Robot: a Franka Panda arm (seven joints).
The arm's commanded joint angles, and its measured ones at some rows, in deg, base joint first. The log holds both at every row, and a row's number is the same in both.
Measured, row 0:
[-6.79 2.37 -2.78 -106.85 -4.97 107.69 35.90]
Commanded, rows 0 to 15:
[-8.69 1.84 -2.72 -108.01 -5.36 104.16 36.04]
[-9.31 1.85 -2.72 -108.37 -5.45 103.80 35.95]
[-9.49 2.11 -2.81 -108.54 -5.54 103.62 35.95]
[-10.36 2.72 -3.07 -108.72 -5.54 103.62 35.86]
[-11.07 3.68 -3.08 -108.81 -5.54 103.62 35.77]
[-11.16 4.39 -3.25 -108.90 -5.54 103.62 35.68]
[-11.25 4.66 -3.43 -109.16 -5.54 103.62 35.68]
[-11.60 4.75 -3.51 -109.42 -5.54 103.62 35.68]
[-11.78 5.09 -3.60 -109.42 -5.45 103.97 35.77]
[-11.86 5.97 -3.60 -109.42 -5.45 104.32 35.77]
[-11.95 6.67 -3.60 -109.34 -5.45 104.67 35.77]
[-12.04 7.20 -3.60 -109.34 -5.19 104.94 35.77]
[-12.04 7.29 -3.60 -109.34 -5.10 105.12 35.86]
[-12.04 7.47 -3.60 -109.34 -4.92 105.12 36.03]
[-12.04 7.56 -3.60 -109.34 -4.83 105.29 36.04]
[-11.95 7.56 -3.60 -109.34 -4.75 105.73 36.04]
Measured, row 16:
[-11.73 7.54 -3.86 -109.44 -5.03 104.72 35.75]
